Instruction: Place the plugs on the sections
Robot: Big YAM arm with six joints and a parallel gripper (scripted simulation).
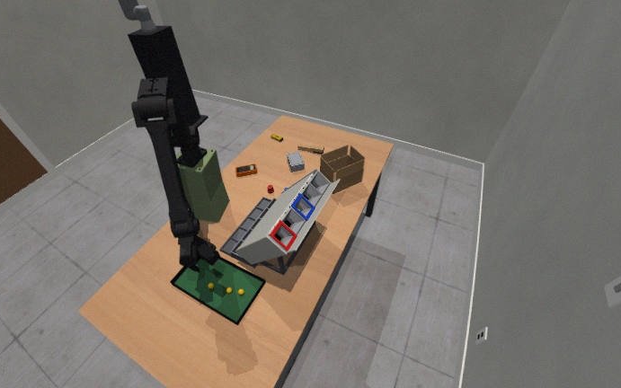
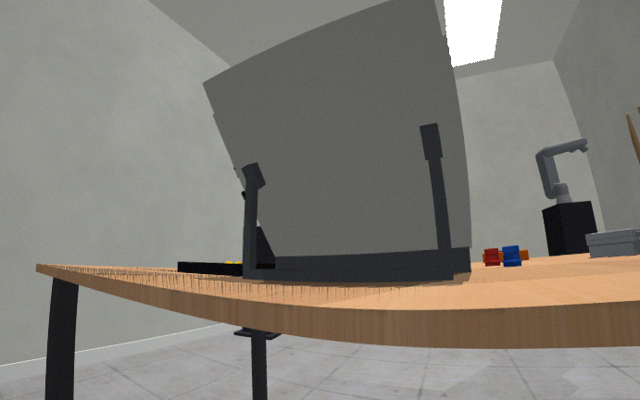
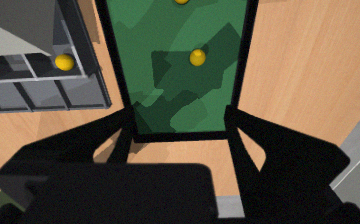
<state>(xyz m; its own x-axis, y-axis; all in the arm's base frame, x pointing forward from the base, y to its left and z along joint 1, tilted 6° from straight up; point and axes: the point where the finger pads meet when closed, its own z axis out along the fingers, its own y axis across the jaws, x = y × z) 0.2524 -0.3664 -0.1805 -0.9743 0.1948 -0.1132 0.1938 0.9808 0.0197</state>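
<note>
Now: the green marble tray 160 mm below my hand and 10 mm ahead of it. The rest, counted from my hand: grey cover: 300 mm to the left, 180 mm ahead, 40 mm above; then cardboard box: 800 mm to the left, 380 mm ahead, 100 mm below; then grey case: 860 mm to the left, 150 mm below, 70 mm ahead.
</note>
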